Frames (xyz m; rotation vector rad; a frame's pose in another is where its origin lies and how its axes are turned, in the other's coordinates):
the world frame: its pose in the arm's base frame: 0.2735 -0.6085 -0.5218 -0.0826 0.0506 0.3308
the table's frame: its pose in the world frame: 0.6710 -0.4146 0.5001 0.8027 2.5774 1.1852
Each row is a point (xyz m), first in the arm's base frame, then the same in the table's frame.
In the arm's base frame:
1: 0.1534 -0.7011 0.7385
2: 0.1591 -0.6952 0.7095
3: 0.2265 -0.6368 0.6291
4: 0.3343 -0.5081 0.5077
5: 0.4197 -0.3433 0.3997
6: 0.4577 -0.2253 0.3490
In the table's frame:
1: 0.9330 0.3493 -0.6574
2: 0.9272 0.3350 -0.6315
3: 0.8720 0.3360 -0.5249
4: 0.7930 0.3672 -0.3360
5: 0.7455 0.4276 -0.1354
6: 0.7355 0.4837 -0.0142

